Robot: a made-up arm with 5 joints.
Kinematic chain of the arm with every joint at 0, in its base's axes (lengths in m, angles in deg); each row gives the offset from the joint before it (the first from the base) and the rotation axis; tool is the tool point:
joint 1: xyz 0 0 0.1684 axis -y
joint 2: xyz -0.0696 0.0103 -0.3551 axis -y
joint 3: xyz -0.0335 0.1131 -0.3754 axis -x
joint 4: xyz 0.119 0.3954 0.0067 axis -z
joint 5: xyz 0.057 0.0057 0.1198 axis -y
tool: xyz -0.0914 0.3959 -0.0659
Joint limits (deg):
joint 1: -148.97..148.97
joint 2: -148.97..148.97
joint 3: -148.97..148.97
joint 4: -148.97..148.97
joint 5: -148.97..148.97
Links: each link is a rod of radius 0.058 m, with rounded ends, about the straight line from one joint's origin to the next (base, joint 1, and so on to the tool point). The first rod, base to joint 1, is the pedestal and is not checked.
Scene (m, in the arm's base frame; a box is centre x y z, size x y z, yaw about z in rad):
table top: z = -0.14
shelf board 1: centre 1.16 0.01 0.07 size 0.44 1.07 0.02 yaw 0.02
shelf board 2: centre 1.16 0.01 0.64 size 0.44 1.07 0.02 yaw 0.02
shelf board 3: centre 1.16 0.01 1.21 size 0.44 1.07 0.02 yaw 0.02
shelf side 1: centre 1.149 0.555 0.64 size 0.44 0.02 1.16 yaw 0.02
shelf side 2: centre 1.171 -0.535 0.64 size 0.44 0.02 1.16 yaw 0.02
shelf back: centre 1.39 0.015 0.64 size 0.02 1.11 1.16 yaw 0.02
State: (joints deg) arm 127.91 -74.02 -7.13 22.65 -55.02
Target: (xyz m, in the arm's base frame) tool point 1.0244 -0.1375 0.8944
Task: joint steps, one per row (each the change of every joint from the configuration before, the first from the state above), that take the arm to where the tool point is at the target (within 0.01 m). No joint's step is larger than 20 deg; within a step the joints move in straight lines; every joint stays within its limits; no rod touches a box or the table.
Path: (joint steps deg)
1: 3.58 19.49 13.02 -9.46 7.46
2: 3.58 19.49 13.01 -9.47 7.46
3: 3.57 19.49 13.02 -9.46 7.46
4: 3.58 19.49 13.02 -9.47 7.46
5: 3.58 19.49 13.01 -9.46 7.46
6: 0.63 -2.92 18.21 -12.96 1.80
7: 0.64 -2.91 18.20 -12.97 1.79
8: 0.63 -2.92 18.20 -12.96 1.80
9: 0.64 -2.92 18.21 -12.96 1.80
10: 0.63 -2.91 18.20 -12.97 1.80
11: 0.00 -9.27 -9.79 13.81 -7.73
12: 0.00 -9.28 -9.79 13.80 -7.73

